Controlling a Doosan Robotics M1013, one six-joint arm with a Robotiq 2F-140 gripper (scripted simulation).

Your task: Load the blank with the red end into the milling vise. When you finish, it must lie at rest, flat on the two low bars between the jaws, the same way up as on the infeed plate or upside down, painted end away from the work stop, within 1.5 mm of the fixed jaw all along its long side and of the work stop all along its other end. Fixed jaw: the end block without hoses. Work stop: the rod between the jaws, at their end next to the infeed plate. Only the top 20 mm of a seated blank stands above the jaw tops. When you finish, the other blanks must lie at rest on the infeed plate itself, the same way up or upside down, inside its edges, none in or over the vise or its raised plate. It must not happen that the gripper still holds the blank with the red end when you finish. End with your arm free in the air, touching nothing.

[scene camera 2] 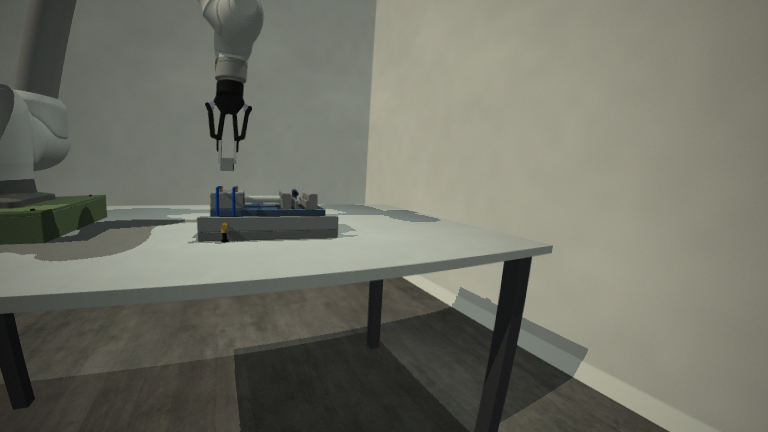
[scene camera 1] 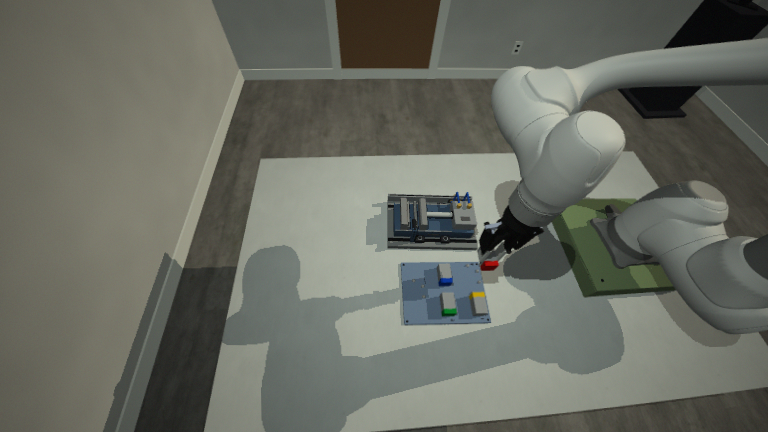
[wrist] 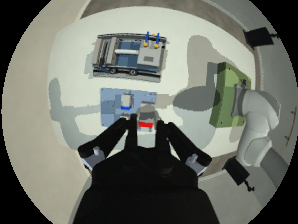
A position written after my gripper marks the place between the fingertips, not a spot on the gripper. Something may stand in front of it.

Observation:
I see my gripper (scene camera 2: 227, 163) and a vise (scene camera 1: 440, 225).
My gripper is seen too in scene camera 1 (scene camera 1: 487, 257) and in the wrist view (wrist: 146, 114). The vise also shows in scene camera 2 (scene camera 2: 249, 209).

